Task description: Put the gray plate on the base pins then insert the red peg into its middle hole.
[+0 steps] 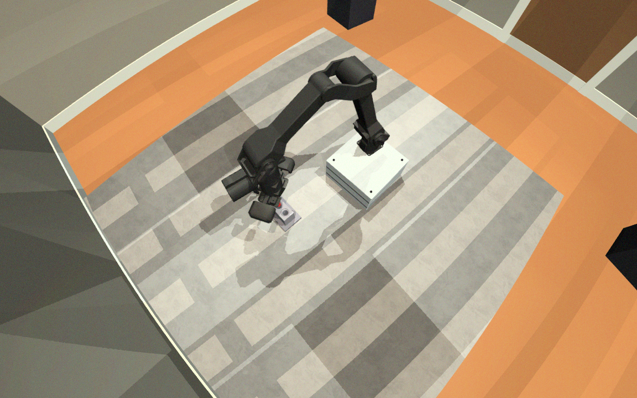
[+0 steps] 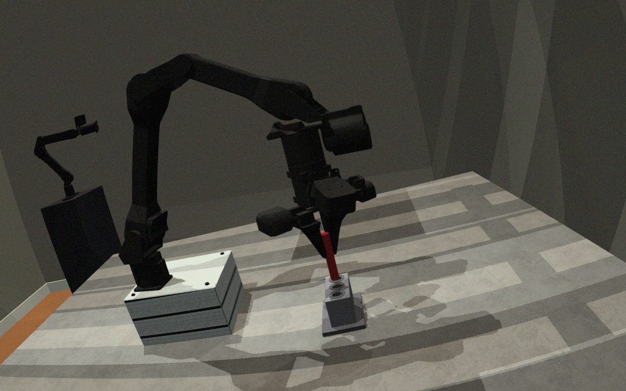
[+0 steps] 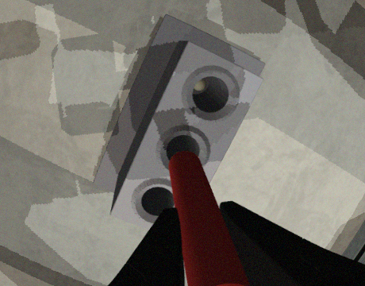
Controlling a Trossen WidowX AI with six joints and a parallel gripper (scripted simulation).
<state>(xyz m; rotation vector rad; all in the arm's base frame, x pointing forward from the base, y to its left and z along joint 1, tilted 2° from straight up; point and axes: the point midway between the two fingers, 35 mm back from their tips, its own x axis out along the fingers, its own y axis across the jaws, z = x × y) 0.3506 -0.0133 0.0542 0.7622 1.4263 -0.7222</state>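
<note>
The gray plate lies 70 mm below my gripper tip. Round my gripper tip: base (110 mm below); red peg (right at my gripper tip).
</note>
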